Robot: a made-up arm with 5 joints.
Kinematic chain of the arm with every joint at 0, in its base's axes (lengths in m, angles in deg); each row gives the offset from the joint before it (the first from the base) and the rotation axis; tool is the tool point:
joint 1: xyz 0 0 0.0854 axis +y
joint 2: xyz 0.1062 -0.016 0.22 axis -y
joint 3: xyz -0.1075 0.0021 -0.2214 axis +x
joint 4: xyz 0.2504 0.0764 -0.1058 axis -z
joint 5: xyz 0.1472 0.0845 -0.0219 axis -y
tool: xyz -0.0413 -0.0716 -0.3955
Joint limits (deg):
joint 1: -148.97..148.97
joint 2: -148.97..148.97
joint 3: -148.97..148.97
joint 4: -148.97..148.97
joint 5: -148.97..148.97
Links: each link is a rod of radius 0.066 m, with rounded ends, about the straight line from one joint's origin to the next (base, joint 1, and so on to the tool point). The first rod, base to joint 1, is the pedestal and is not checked.
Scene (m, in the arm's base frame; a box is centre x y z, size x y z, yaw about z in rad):
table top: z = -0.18
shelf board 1: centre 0.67 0 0.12 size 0.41 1.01 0.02 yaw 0.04
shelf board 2: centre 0.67 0 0.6 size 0.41 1.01 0.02 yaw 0.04
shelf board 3: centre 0.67 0 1.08 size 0.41 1.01 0.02 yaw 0.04
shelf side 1: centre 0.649 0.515 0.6 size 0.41 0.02 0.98 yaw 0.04
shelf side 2: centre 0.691 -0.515 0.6 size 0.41 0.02 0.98 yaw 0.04
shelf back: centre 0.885 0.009 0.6 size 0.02 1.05 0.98 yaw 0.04
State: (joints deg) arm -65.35 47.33 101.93 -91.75 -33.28
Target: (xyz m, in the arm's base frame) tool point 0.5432 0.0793 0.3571
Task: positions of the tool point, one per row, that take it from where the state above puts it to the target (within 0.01 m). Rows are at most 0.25 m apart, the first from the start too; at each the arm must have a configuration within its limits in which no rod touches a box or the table.
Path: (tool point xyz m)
1: 0.1413 0.3853 0.5022
2: 0.3237 0.3074 0.4899
3: 0.4621 0.1994 0.4342
4: 0.5432 0.0793 0.3571

